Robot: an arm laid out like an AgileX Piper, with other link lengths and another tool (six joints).
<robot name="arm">
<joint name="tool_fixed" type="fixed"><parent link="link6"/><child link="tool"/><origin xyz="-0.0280 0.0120 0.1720" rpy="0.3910 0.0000 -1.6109"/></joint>
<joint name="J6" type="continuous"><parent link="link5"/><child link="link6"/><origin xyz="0.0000 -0.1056 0.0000" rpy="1.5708 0.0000 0.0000"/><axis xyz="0 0 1"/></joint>
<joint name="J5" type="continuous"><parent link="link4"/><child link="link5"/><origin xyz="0.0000 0.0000 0.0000" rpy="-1.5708 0.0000 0.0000"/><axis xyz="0 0 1"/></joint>
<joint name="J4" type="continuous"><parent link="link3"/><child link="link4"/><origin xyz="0.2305 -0.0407 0.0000" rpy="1.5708 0.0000 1.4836"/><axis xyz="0 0 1"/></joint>
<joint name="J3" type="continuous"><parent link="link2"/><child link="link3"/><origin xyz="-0.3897 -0.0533 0.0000"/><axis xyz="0 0 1"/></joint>
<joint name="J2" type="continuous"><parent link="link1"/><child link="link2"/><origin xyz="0.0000 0.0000 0.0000" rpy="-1.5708 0.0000 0.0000"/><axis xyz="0 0 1"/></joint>
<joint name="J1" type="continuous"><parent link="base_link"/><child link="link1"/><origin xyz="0.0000 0.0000 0.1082"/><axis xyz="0 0 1"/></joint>
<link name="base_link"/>
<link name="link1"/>
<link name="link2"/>
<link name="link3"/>
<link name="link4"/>
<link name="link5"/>
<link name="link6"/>
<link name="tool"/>
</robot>
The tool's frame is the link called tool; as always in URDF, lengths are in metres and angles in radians. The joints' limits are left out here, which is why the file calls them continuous.
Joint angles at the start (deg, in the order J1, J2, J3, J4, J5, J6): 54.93, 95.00, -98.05, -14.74, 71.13, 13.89
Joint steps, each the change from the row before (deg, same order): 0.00, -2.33, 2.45, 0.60, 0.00, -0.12; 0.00, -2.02, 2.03, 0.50, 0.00, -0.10; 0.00, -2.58, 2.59, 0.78, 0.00, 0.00; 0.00, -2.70, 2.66, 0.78, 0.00, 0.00; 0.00, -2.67, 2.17, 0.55, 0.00, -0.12; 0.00, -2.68, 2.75, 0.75, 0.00, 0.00; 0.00, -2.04, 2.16, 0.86, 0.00, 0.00; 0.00, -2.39, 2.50, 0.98, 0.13, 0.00; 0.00, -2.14, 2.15, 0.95, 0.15, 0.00; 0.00, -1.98, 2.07, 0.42, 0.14, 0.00; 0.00, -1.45, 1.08, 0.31, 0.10, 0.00; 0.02, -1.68, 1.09, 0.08, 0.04, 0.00
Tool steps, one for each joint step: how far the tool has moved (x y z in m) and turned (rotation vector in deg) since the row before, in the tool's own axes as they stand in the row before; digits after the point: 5 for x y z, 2 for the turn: 0.00116, 0.00871, -0.01369, -0.23, -0.48, 0.25; 0.00100, 0.00736, -0.01178, -0.10, -0.41, 0.23; 0.00059, 0.01008, -0.01476, -0.16, -0.57, 0.51; 0.00063, 0.01088, -0.01507, -0.11, -0.57, 0.52; 0.00144, 0.00804, -0.01519, 0.38, -0.47, 0.36; 0.00043, 0.01279, -0.01385, -0.21, -0.55, 0.47; -0.00100, 0.01086, -0.01016, -0.28, -0.62, 0.54; -0.00101, 0.01357, -0.01167, -0.42, -0.69, 0.61; -0.00126, 0.01218, -0.01023, -0.33, -0.67, 0.60; 0.00082, 0.01187, -0.00872, -0.30, -0.28, 0.25; 0.00042, 0.00582, -0.00696, 0.21, -0.25, 0.26; 0.00145, 0.00522, -0.00798, 0.53, -0.13, 0.14
